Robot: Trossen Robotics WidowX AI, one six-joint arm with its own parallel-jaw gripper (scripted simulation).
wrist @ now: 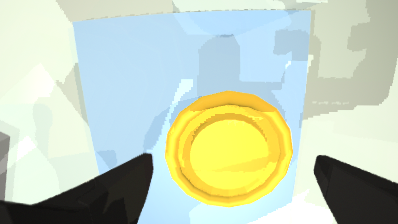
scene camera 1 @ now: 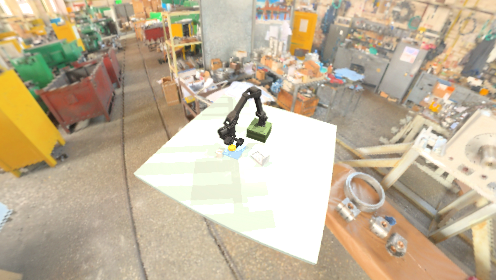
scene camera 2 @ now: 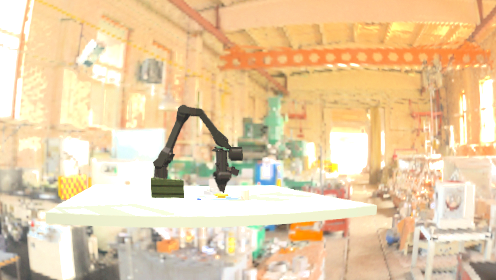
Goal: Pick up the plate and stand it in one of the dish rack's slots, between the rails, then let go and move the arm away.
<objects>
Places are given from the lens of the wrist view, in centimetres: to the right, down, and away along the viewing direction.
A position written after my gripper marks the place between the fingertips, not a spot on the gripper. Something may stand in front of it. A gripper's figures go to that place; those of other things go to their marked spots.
my gripper (wrist: pixel 234 163): 2, 2, 11
yellow plate (wrist: pixel 228 149): 2, 2, 12
light blue mat (wrist: pixel 138 73): -3, -2, 12
</objects>
